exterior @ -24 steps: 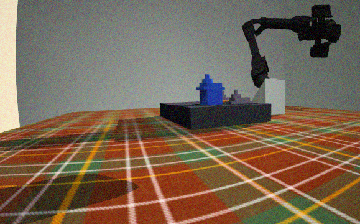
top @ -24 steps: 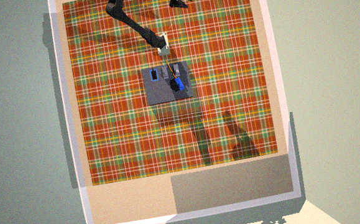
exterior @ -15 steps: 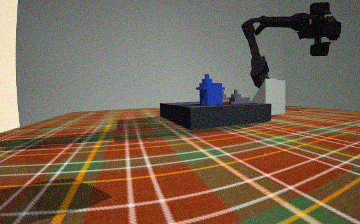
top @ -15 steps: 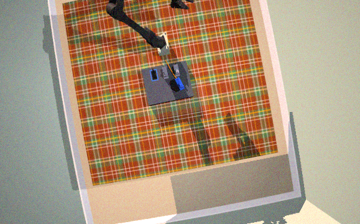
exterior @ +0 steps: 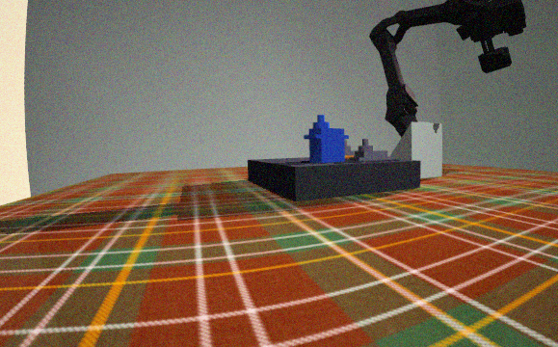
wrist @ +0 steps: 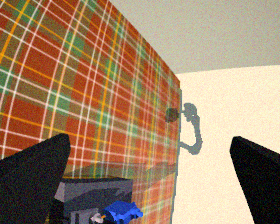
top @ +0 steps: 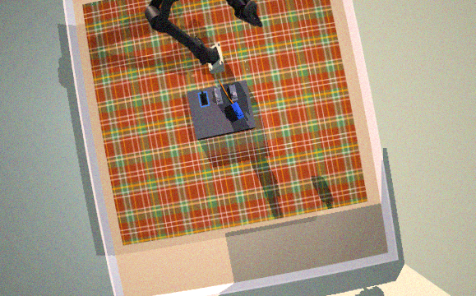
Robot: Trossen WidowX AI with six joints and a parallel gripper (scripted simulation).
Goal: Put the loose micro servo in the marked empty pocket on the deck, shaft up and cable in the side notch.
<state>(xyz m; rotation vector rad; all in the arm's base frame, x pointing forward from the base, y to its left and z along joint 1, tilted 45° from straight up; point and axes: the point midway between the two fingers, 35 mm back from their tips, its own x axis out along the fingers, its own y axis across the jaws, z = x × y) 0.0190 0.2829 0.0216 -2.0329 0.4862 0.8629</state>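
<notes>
My gripper tip is 270 mm short of the dark grey robot deck, 260 mm to the left of it and 260 mm above it.
</notes>
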